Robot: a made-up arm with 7 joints. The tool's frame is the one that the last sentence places.
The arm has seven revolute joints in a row. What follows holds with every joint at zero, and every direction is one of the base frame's. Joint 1 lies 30.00 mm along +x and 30.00 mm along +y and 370.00 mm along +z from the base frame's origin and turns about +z. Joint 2 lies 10.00 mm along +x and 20.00 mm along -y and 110.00 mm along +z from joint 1 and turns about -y. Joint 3 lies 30.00 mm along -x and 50.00 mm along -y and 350.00 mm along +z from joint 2 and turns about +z. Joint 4 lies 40.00 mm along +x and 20.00 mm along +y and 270.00 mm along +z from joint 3 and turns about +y. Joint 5 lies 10.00 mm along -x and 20.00 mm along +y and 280.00 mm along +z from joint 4 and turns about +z. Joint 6 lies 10.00 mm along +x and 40.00 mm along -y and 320.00 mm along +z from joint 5 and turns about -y. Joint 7 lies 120.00 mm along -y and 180.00 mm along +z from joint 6 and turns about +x. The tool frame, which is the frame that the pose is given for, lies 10.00 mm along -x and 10.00 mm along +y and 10.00 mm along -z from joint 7; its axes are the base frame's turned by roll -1.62, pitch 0.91 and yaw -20.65 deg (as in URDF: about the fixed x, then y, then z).
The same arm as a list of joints. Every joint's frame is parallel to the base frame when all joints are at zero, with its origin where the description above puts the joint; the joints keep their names.
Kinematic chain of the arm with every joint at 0, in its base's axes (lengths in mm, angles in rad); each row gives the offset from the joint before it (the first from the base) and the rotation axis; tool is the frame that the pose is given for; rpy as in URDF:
joint 1: xyz 30.0 30.0 370.0 axis +z
joint 2: xyz 10.0 -20.0 110.0 axis -y
joint 3: xyz -30.0 -50.0 350.0 axis +z
joint 4: xyz 40.0 20.0 270.0 axis +y
joint 5: xyz -10.0 20.0 280.0 axis +z
joint 6: xyz 10.0 -40.0 320.0 axis -y
joint 7: xyz 0.0 -120.0 180.0 axis +x
tool: xyz -10.0 10.0 -10.0 rpy -0.0283 0.0159 -0.3604

